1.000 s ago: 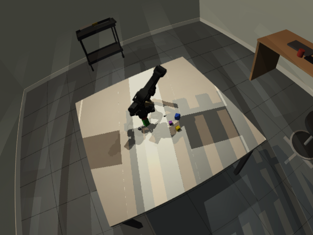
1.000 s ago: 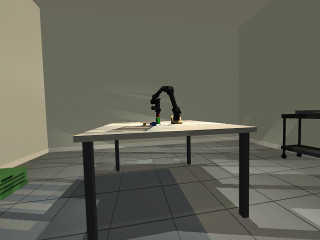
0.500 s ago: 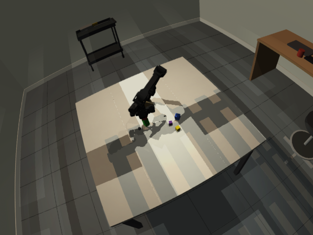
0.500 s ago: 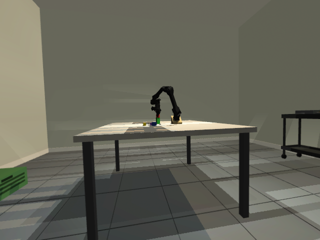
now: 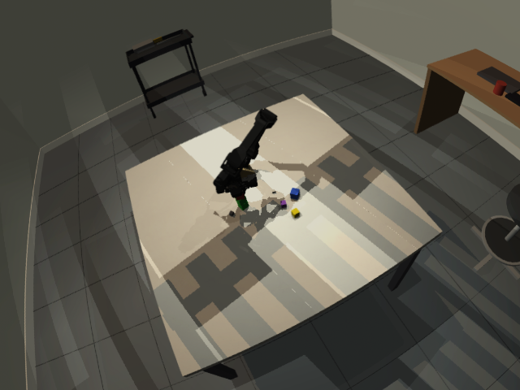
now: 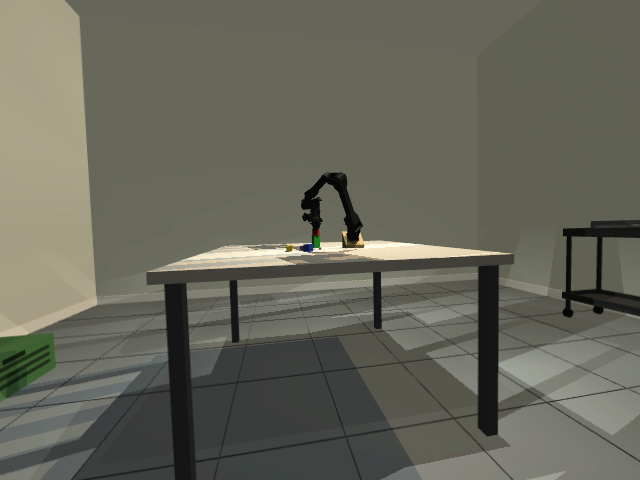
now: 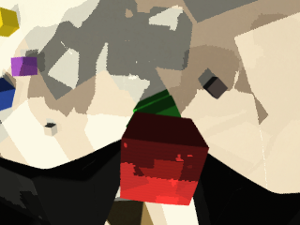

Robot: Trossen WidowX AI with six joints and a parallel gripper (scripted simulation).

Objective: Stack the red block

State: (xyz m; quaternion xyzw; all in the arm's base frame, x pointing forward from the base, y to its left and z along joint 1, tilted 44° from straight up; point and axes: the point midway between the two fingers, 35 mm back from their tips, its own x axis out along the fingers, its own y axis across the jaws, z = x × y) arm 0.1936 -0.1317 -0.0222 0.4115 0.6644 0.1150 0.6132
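The red block is 1 cm above my gripper tip. The rest, counted from my gripper tip: small grey cube (8 cm below, 7 cm to the right, 1 cm ahead); blue block (23 cm to the left, 10 cm ahead, 7 cm below); small purple block (16 cm to the left, 12 cm ahead, 7 cm below).
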